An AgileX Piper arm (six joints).
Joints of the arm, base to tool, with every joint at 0 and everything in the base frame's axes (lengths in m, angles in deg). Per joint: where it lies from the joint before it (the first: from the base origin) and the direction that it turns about. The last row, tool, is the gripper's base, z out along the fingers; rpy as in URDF.
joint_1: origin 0 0 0.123 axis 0 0 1
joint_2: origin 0 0 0 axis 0 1 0
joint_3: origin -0.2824 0 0.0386 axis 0 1 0
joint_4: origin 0.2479 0 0.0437 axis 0.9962 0 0.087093
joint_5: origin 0 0 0 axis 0 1 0
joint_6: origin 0.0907 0 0.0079 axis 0.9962 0 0.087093
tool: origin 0 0 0 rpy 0 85 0
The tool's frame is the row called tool.
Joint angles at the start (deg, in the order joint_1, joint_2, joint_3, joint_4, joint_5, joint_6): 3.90 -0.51 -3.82 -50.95 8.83 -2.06
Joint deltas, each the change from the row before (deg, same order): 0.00 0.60 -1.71 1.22 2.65 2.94; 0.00 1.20 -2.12 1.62 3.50 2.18; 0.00 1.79 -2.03 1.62 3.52 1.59; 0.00 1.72 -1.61 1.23 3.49 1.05; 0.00 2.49 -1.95 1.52 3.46 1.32; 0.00 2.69 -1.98 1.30 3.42 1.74
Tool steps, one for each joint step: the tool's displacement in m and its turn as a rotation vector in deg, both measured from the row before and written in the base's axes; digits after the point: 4 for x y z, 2 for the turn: -0.0010 -0.0030 0.0064 4.44 0.49 -1.63; -0.0005 -0.0037 0.0071 4.16 1.29 -2.21; 0.0007 -0.0034 0.0057 3.52 2.06 -2.21; 0.0010 -0.0032 0.0033 2.56 2.46 -2.26; 0.0024 -0.0027 0.0043 3.03 2.85 -2.22; 0.0029 -0.0024 0.0042 3.15 2.89 -2.34
